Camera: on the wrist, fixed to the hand. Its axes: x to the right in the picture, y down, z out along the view.
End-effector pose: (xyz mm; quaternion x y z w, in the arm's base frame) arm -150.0 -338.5 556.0 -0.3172 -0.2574 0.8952 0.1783
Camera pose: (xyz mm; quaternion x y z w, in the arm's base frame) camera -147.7 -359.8 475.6 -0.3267 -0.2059 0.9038 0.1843
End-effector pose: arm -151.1 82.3 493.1 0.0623 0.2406 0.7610 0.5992
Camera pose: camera -232.1 82.7 473.9 0.0823 0.2861 0.7582 0.5800
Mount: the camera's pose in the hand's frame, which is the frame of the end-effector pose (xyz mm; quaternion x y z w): 26.3 62.9 -47.7 0.0485 0.0165 0.0149 0.9986
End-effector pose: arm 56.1 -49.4 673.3 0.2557 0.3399 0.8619 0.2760
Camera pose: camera -11.7 -92.3 695.3 0.2596 0.3820 0.8525 0.2448
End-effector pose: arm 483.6 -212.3 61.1 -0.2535 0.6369 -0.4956 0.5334
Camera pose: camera 444.2 -193.6 -9.8 -0.2096 0.6245 -0.5220 0.5418
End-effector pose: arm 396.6 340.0 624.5 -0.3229 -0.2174 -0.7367 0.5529
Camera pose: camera 440.7 271.5 607.8 -0.2867 -0.2389 -0.7222 0.5824
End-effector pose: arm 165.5 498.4 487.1 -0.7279 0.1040 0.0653 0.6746
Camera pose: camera 173.8 445.0 423.9 -0.6937 0.1290 0.0582 0.7063
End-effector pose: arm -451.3 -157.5 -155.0 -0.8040 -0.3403 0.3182 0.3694
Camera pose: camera -380.4 -186.1 -187.8 -0.7953 -0.3063 0.3265 0.4088
